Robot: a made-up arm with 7 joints. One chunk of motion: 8 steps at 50 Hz.
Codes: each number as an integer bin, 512 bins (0 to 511) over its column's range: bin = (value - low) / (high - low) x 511, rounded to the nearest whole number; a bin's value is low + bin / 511 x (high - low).
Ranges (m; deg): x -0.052..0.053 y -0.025..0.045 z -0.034..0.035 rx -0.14..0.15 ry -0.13..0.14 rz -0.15..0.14
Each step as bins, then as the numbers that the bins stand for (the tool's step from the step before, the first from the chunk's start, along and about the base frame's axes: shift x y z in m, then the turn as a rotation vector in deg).
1 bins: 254 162 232 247 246 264
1 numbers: 0.00019 -0.00281 -0.00267 0.000 0.000 0.000
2 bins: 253 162 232 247 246 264
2 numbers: -0.00001 -0.00281 -0.00267 0.000 0.000 0.000
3 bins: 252 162 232 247 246 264
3 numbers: -0.00022 -0.00281 -0.00267 0.000 0.000 0.000
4 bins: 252 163 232 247 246 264
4 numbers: -0.00022 -0.00267 -0.00267 0.000 0.000 0.000
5 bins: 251 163 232 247 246 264
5 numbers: -0.00042 -0.00267 -0.00267 0.000 0.000 0.000
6 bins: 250 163 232 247 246 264
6 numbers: -0.00063 -0.00267 -0.00267 0.000 0.000 0.000
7 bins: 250 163 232 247 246 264
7 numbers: -0.00063 -0.00267 -0.00267 0.000 0.000 0.000
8 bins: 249 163 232 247 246 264
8 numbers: -0.00084 -0.00267 -0.00267 0.000 0.000 0.000
